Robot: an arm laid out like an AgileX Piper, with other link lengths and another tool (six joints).
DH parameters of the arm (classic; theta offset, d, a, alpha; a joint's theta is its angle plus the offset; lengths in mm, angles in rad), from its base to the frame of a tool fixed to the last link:
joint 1: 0 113.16 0 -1.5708
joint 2: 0.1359 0 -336.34 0
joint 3: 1.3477 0 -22.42 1.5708
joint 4: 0 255.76 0 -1.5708
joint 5: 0 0 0 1.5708
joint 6: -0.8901 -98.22 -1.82 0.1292
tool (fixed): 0 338.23 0 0
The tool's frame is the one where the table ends.
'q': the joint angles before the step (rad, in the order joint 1, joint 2, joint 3, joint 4, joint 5, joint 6). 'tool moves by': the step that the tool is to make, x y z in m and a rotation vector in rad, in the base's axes. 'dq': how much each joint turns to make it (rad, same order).
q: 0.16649, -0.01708, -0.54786, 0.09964, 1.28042, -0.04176
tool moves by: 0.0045, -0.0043, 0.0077, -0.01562, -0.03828, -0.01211
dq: 0.00024, 0.00002, 0.00003, -0.02273, -0.03478, -0.00679
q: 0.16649, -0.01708, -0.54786, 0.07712, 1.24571, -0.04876
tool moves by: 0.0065, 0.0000, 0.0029, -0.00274, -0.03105, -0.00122
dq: 0.00016, 0.00005, 0.01977, -0.00444, -0.04958, -0.00780
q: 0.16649, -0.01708, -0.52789, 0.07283, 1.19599, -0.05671
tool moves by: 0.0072, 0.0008, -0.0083, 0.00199, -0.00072, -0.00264
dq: 0.00000, 0.00005, 0.04331, 0.00000, -0.04452, -0.00002
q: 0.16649, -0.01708, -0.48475, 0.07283, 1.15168, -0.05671
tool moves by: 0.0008, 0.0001, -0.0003, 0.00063, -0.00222, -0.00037
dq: -0.00018, -0.00018, 0.00389, 0.00016, -0.00601, -0.00015
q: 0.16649, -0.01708, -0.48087, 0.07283, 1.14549, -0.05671
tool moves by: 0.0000, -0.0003, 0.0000, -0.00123, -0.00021, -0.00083
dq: -0.00006, -0.00017, -0.00005, -0.00145, 0.00022, -0.00003
